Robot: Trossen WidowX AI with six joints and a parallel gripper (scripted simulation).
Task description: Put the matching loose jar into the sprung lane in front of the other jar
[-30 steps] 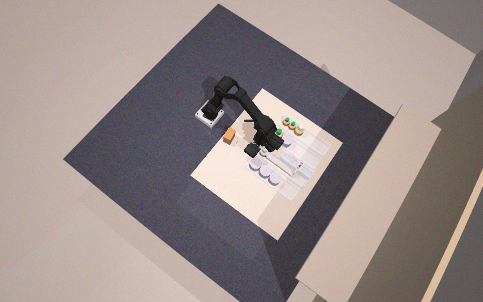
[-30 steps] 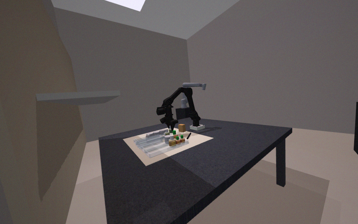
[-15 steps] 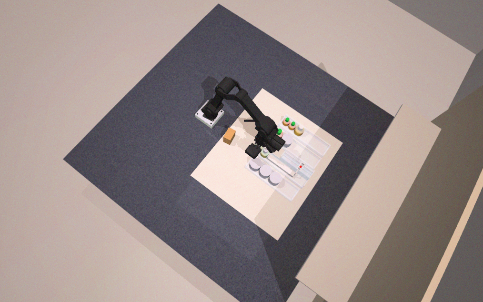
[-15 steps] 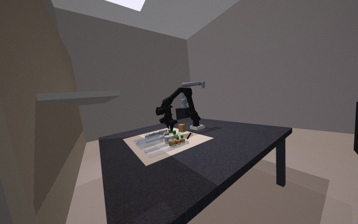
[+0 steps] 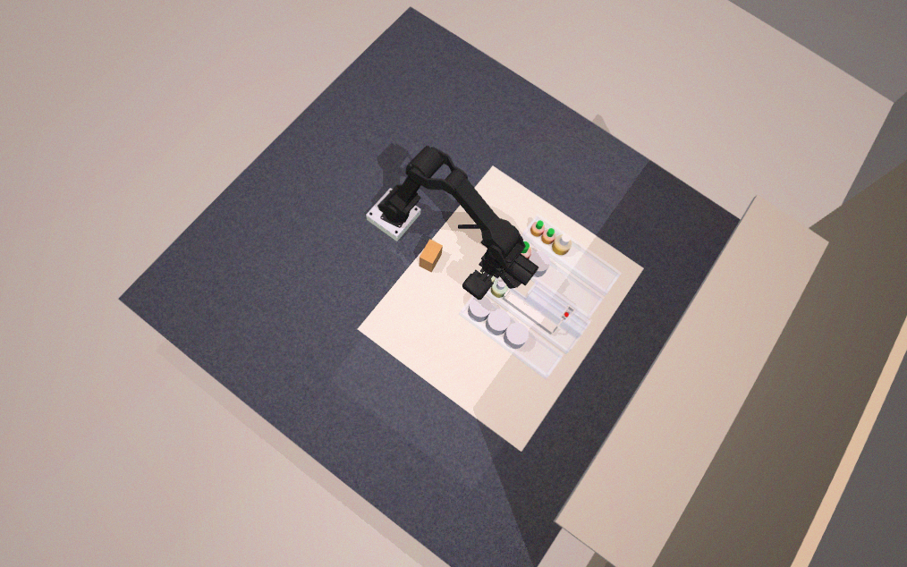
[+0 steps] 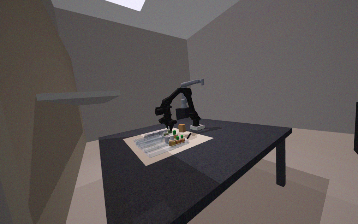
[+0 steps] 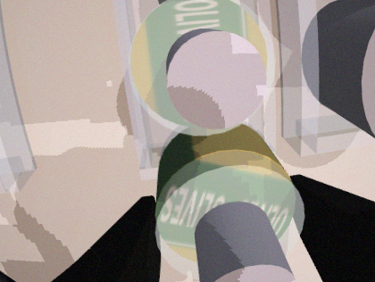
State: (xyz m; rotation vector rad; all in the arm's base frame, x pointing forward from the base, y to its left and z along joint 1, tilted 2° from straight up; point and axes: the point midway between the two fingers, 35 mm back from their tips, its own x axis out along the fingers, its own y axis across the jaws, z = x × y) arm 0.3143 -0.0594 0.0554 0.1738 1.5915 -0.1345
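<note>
Right now my gripper tip is 180 mm short of the sprung lane, 30 mm above it and 10 mm to the left of it. From my gripper tip the other things lie so: orange box (170 mm behind, 20 mm below, 10 mm to the right); then black rod (150 mm to the left, 80 mm behind, 50 mm below); then red mark (230 mm ahead, 20 mm above, 10 mm to the right).
</note>
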